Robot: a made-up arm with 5 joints.
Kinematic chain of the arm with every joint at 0, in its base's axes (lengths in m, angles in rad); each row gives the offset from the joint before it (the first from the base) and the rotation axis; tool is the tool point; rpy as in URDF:
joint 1: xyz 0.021 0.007 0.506 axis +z
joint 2: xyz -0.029 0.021 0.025 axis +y
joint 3: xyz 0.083 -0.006 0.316 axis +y
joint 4: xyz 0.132 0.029 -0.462 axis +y
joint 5: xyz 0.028 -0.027 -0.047 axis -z
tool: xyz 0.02 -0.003 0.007 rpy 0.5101 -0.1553 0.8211
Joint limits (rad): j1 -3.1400..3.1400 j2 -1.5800..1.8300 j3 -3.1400..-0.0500 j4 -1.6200..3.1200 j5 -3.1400..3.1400
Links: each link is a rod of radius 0.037 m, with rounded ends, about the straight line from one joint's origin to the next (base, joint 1, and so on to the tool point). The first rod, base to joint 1, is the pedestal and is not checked.
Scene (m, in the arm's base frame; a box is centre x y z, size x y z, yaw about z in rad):
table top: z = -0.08
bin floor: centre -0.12 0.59 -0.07 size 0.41 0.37 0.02 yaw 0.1
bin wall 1: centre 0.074 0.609 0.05 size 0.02 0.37 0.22 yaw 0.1
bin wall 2: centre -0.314 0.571 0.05 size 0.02 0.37 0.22 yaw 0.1
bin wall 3: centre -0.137 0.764 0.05 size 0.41 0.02 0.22 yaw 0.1
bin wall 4: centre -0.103 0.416 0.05 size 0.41 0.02 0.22 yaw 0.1
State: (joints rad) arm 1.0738 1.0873 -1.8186 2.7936 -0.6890
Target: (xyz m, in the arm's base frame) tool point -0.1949 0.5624 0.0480
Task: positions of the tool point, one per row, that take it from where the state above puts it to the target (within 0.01 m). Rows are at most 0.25 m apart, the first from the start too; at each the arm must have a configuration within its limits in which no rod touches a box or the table.
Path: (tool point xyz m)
1: 0.1600 0.6850 0.3962
2: -0.0155 0.7361 0.4754
3: -0.2029 0.7241 0.5622
4: -0.2143 0.7090 0.3801
5: -0.2123 0.6538 0.2055
6: -0.1949 0.5624 0.0480

